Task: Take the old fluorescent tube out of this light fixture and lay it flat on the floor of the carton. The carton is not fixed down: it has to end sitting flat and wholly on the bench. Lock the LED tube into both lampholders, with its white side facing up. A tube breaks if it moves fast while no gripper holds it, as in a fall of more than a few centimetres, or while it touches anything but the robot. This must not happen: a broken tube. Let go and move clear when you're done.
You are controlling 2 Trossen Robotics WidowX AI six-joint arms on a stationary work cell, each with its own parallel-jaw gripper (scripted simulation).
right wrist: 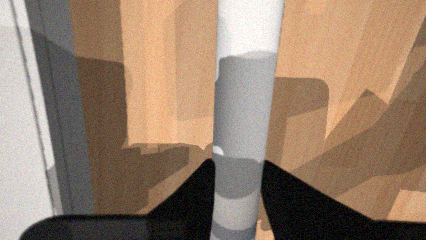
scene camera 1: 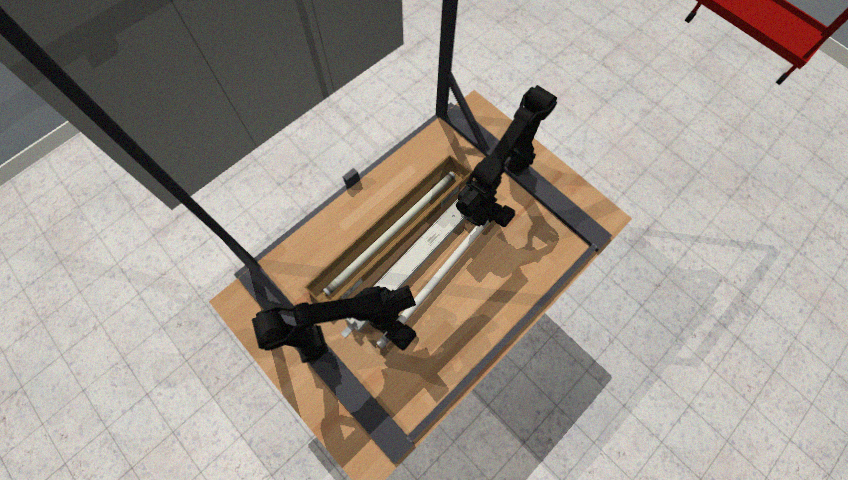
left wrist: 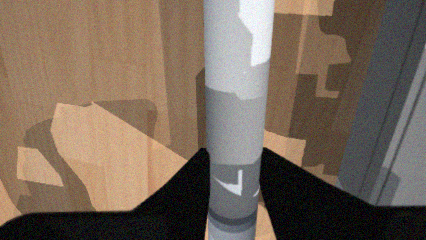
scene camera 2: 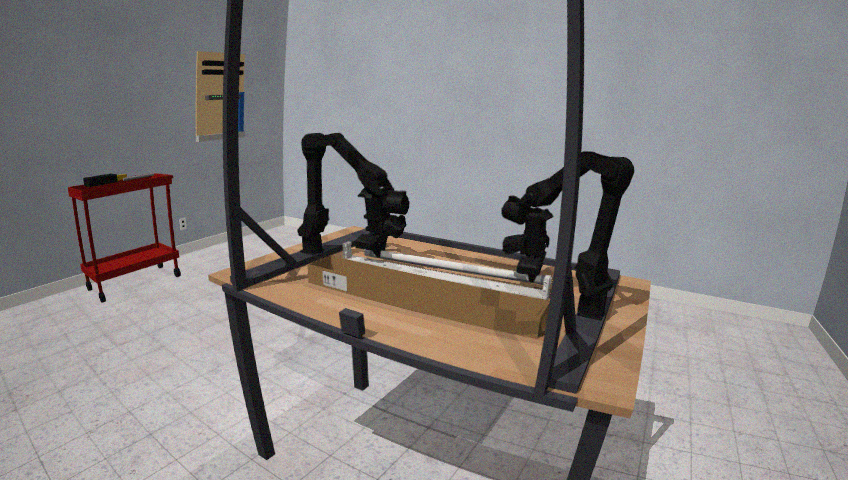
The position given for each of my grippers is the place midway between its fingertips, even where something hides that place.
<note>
In view: my left gripper (scene camera 2: 380,255), my right gripper (scene camera 2: 532,279), an LED tube (scene camera 2: 411,259), an old fluorescent tube (scene camera 1: 448,178) and a carton (scene camera 2: 414,292).
The LED tube is seen too in the right wrist view (right wrist: 247,46), in scene camera 1 (scene camera 1: 405,315) and in the left wrist view (left wrist: 237,48). The carton also shows in scene camera 1 (scene camera 1: 315,287). My left gripper is seen too in scene camera 1 (scene camera 1: 487,219) and in the left wrist view (left wrist: 232,155). The right wrist view misses the old fluorescent tube: it is out of frame. The left wrist view does not show the old fluorescent tube: it is out of frame.
</note>
